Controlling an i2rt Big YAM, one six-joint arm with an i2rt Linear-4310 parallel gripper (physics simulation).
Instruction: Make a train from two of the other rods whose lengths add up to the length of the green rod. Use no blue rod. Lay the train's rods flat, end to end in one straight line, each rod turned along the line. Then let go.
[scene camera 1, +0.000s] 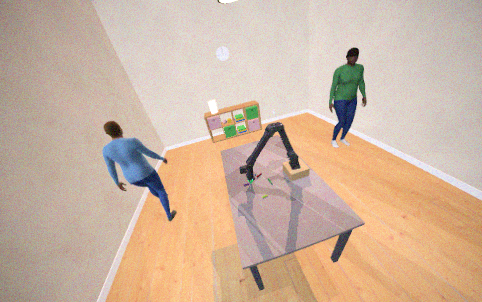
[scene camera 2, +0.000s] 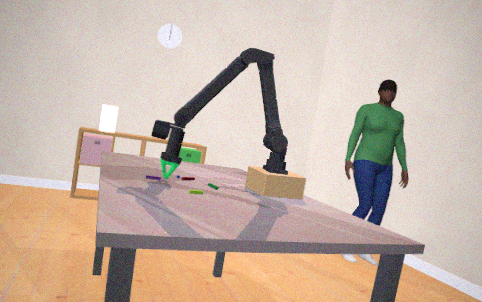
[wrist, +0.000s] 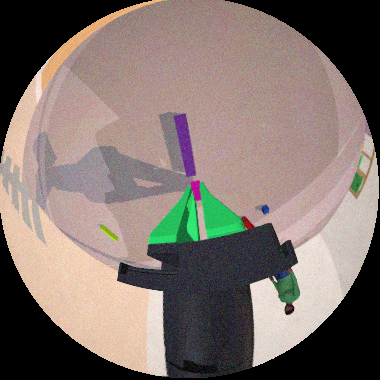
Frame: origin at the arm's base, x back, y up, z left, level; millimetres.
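Seen in the pictures: gripper, between the fingertips: (scene camera 1: 250, 183) (scene camera 2: 165, 178) (wrist: 196, 186); arm's base, origin of its link: (scene camera 1: 294, 165) (scene camera 2: 274, 171).
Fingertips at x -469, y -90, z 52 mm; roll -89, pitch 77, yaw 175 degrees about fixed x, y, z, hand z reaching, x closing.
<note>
Pixels of each thing's top centre, then the offset from my fingertips to it. Level surfaces: height alone.
- short magenta rod, centre of its top: (wrist: 197, 193) dx +2, dy +10, dz +0 mm
- purple rod, centre of its top: (wrist: 185, 147) (scene camera 2: 153, 176) (scene camera 1: 246, 184) dx -47, dy +4, dz +8 mm
- green rod, centre of its top: (scene camera 2: 213, 185) (scene camera 1: 270, 181) dx +195, dy +4, dz +22 mm
- red rod, centre of its top: (wrist: 250, 228) (scene camera 2: 188, 177) (scene camera 1: 259, 174) dx +100, dy +4, dz -97 mm
- small blue rod, centre of its top: (wrist: 266, 211) (scene camera 2: 178, 175) dx +56, dy +4, dz -113 mm
- lime rod, centre of its top: (wrist: 108, 234) (scene camera 2: 196, 190) (scene camera 1: 264, 196) dx +112, dy +4, dz +197 mm
- table, height of its surface: dy -6 mm
My gripper (scene camera 1: 251, 184) (scene camera 2: 167, 177) (wrist: 196, 186) has green fingers and is shut on a short magenta rod (wrist: 196, 191), low over the table. The purple rod (scene camera 1: 246, 185) (scene camera 2: 153, 177) (wrist: 185, 145) lies flat just beyond the fingertips. Its near end faces the magenta rod across a small gap, roughly in line. Whether the magenta rod touches the table is unclear. The green rod (scene camera 1: 270, 181) (scene camera 2: 213, 186) lies toward the arm's base. A red rod (scene camera 1: 259, 175) (scene camera 2: 188, 178) (wrist: 248, 223) and a small blue rod (scene camera 2: 178, 176) (wrist: 265, 209) lie beside the gripper. A lime rod (scene camera 1: 265, 197) (scene camera 2: 196, 192) (wrist: 108, 232) lies apart.
The arm stands on a wooden block (scene camera 1: 296, 171) (scene camera 2: 275, 185) on the table (scene camera 1: 325, 215) (scene camera 2: 320, 225). A shelf unit stands behind the table. A person in green (scene camera 1: 349, 82) (scene camera 2: 378, 131) stands beyond the table, and a person in blue (scene camera 1: 131, 159) stands at the left.
</note>
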